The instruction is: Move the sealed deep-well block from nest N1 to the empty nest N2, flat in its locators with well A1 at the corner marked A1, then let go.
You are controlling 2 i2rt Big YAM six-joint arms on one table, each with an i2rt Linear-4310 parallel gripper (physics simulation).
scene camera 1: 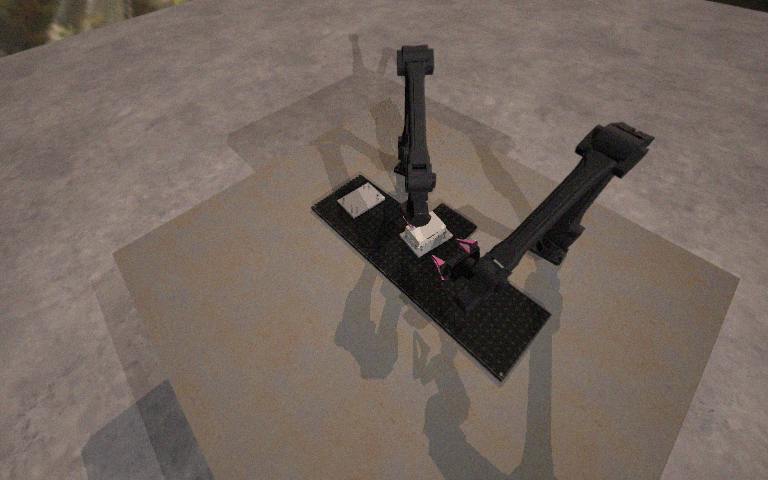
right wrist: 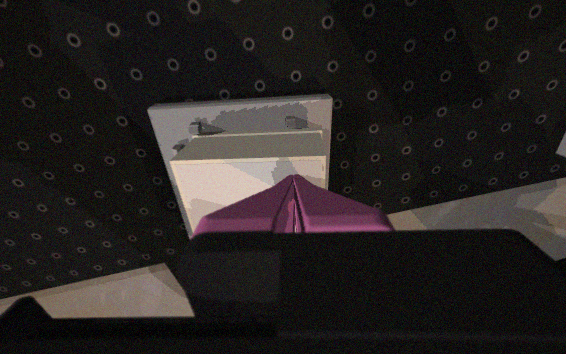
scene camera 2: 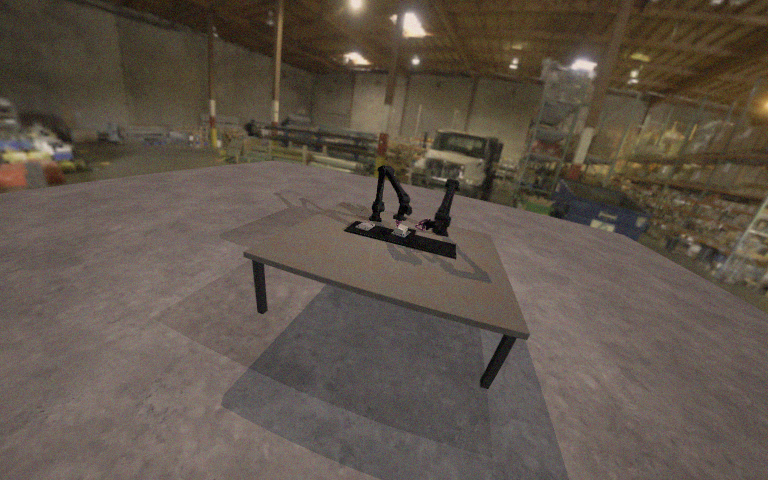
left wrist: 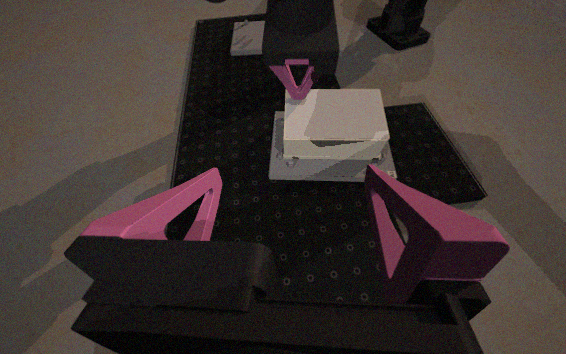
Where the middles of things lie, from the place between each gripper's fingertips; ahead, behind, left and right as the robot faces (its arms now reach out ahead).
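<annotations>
My right hand is 20 mm above the deep-well block [scene camera 1: 420, 236], 40 mm past it and 30 mm to the right of it. Going by its middle, the deep-well block is nearer to my right hand than to my left gripper.
My left gripper, meanwhile, is 80 mm past the block, 130 mm to the left of it and 100 mm above it.
</annotations>
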